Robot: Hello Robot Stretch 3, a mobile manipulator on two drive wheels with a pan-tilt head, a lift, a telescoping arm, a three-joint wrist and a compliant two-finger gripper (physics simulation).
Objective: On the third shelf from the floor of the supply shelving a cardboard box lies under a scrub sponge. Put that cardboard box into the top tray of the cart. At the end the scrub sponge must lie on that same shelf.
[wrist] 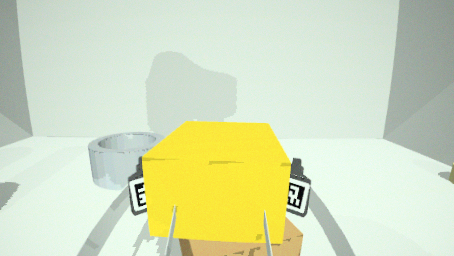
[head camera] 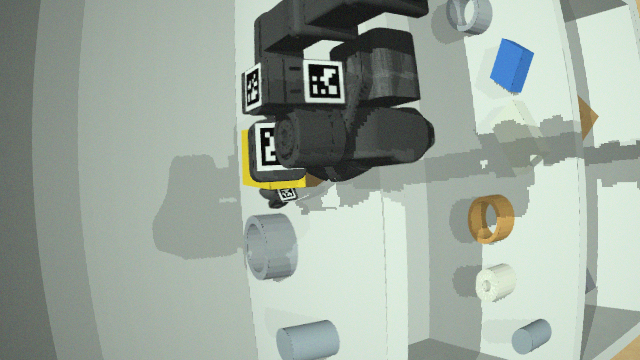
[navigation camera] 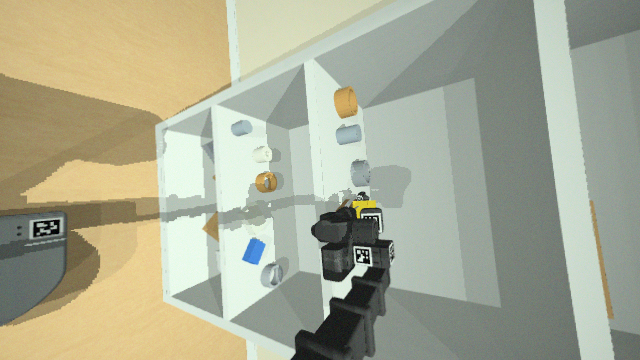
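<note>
The yellow scrub sponge is a block between my fingers. My gripper is shut on it, with one fingertip at each side in the wrist view. The brown cardboard box shows in part below the sponge; whether the two touch is not clear. The wrist and arm hide much of both in the head and navigation views. The shelf carries the box. The cart does not show.
A grey ring stands close beside the sponge. A grey-blue cylinder and an orange ring stand farther along the shelf. The lower shelf holds a blue block. Side walls bound the compartment.
</note>
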